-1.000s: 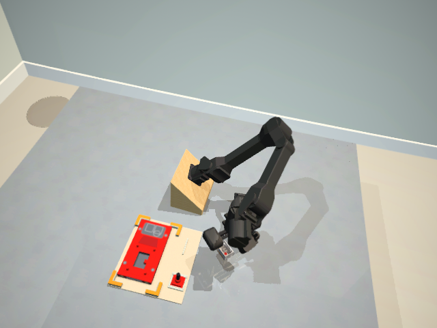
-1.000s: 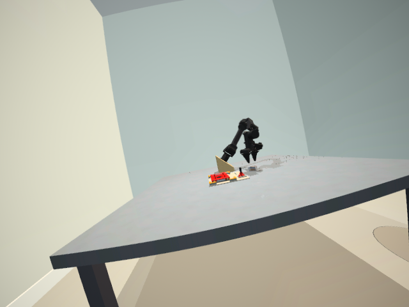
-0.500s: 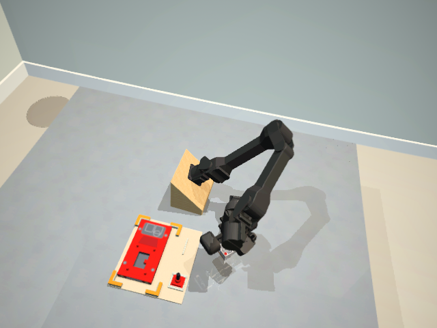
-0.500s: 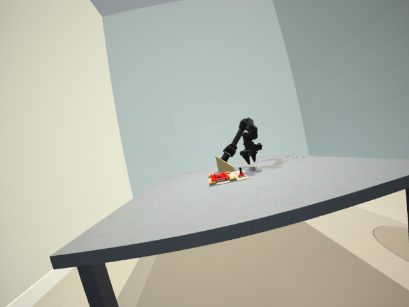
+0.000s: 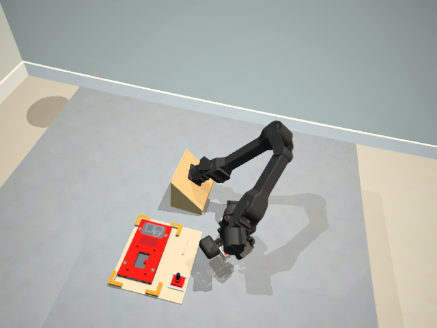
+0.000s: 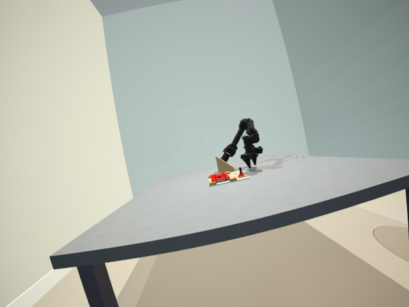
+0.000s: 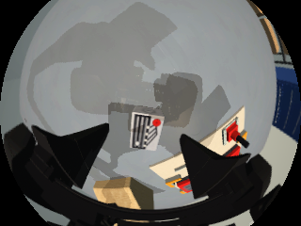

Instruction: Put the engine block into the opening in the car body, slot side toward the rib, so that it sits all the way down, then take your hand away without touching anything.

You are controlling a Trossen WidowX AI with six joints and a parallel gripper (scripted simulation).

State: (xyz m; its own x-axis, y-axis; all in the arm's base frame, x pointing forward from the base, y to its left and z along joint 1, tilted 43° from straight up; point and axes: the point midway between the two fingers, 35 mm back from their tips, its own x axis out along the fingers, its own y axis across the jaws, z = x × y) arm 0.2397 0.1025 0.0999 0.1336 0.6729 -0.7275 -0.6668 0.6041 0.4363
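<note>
Now: the engine block 20 mm below my gripper tip.
</note>
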